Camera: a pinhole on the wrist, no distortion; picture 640 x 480 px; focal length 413.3 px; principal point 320.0 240.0 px. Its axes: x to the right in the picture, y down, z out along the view. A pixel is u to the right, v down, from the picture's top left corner.
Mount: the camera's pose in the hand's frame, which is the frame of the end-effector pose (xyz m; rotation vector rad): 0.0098 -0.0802 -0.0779 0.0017 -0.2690 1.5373
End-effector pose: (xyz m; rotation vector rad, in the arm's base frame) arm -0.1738 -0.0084 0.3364 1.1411 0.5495 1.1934
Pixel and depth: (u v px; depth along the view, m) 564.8 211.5 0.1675
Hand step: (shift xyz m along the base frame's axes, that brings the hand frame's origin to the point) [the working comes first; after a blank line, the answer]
In the camera's frame: 0.0992 -0.0116 0.1675

0.0896 -0.0462 0.0280
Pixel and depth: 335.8 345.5 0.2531
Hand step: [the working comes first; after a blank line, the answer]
In the camera's frame: 0.0097 0.0646 0.2531

0.1485 -0.1458 -0.0601
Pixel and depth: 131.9 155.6 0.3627
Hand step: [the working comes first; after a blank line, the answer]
In the camera's frame: -0.1651 -0.0741 0.3627

0.3554 -0.0680 -0.1738
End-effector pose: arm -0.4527 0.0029 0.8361 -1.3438 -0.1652 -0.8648
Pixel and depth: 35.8 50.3 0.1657
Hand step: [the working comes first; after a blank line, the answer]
In the camera's frame: -0.1139 -0.0761 0.1657

-0.0745 0.0485 0.2254
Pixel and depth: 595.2 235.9 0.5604
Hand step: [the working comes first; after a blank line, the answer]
In the camera's frame: 0.3731 -0.0056 0.5604

0.2609 0.5047 -0.0529
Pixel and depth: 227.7 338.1 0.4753
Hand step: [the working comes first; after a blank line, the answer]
In the camera's frame: -0.1061 0.1128 0.4753

-0.1642 0.3982 0.1899
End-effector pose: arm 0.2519 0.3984 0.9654 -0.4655 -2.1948 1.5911
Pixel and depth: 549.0 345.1 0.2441
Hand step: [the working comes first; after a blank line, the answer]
In the camera's frame: 0.1353 0.0621 0.2441

-0.0044 -0.1816 -0.0724
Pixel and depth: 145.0 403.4 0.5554
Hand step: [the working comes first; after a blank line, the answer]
In the camera's frame: -0.2352 0.2196 0.5554

0.0597 -0.5816 0.2355
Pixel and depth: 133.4 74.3 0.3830
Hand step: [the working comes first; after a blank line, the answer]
In the camera's frame: -0.1729 -0.1536 0.3830

-0.2367 -0.2902 0.2358
